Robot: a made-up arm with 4 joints.
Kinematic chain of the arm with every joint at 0, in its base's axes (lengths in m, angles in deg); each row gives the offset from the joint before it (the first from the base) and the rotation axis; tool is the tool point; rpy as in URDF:
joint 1: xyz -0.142 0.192 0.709 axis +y
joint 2: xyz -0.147 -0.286 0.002 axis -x
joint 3: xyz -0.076 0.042 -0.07 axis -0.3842 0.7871 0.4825
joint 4: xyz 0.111 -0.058 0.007 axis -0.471 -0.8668 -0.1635
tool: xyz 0.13 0.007 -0.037 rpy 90 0 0
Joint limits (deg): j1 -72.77..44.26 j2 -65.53..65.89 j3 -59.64..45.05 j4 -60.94..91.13
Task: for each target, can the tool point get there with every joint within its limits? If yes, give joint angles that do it. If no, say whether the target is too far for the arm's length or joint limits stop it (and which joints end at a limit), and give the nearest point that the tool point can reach.
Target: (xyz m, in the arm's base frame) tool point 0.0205 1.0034 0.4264
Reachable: no: too far | nearest point -0.1194 0.1571 0.5691 | short by 0.870 m
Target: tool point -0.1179 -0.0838 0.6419
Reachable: yes | joints -21.69 -38.10 -26.66 -21.08
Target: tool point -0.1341 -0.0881 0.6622
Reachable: yes | joints -3.03 53.74 23.42 75.37
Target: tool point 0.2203 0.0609 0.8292
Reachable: no: joint limits stop it (at a limit: joint 1, joint 3) | nearest point 0.0293 -0.0037 0.6536 | short by 0.267 m
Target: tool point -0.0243 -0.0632 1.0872
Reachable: no: joint limits stop it (at a limit: joint 1, joint 2, joint 3) | nearest point -0.1429 -0.0841 0.9471 | short by 0.185 m
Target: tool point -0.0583 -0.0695 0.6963
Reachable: yes | joints -61.39 -6.79 17.17 34.15
